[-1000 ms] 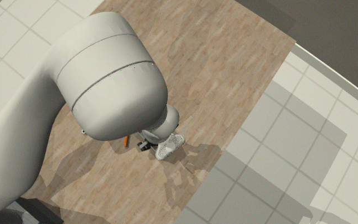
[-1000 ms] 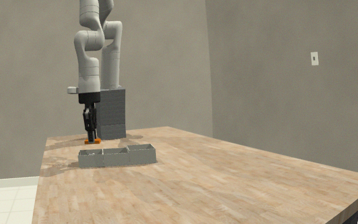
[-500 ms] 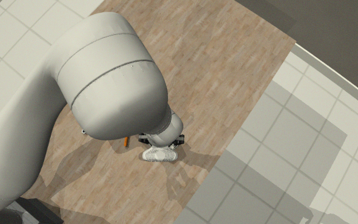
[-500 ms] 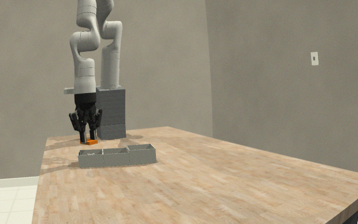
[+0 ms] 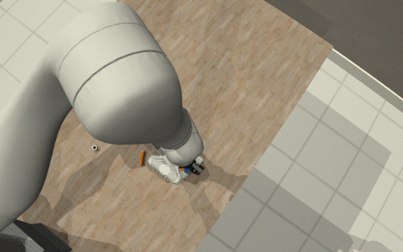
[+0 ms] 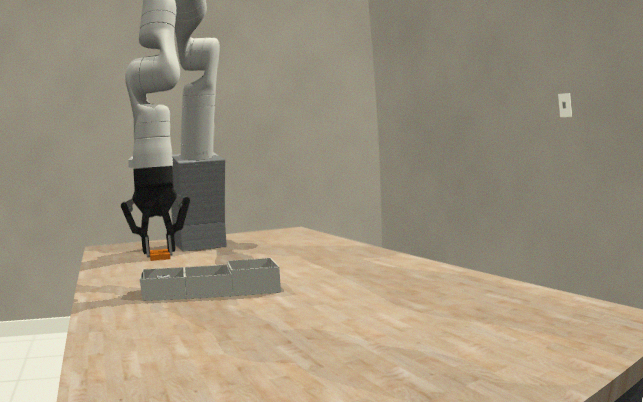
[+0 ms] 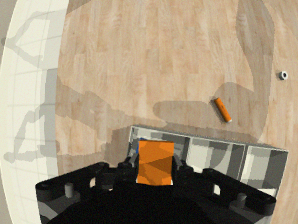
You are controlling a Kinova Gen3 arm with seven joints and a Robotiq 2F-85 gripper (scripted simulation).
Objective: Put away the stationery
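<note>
The blue flat thing is 70 mm below my hand and 10 mm to the left of it. Round my hand: orange stick 120 mm to the left, 80 mm below, 60 mm behind; flat orange block 20 mm below; black ring-like part 260 mm to the left, 120 mm behind, 80 mm below.
</note>
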